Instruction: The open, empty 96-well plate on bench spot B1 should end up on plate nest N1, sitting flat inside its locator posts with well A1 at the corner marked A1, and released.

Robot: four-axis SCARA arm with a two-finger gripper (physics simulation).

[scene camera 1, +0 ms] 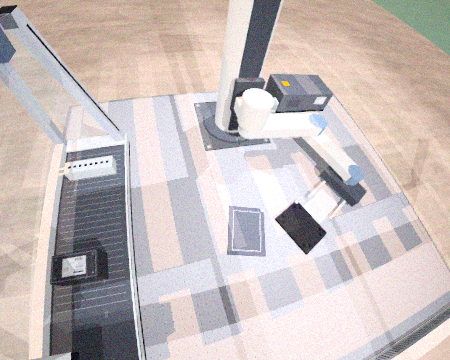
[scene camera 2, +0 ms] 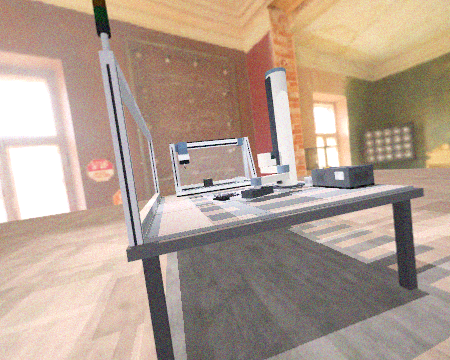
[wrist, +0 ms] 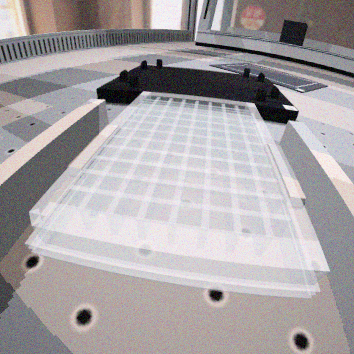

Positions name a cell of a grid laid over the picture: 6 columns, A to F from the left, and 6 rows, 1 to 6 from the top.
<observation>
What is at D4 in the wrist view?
A 96-well plate.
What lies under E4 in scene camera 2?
A dark grey box.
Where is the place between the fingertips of my gripper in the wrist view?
At D3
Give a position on a black plate nest N1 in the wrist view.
D2
</observation>
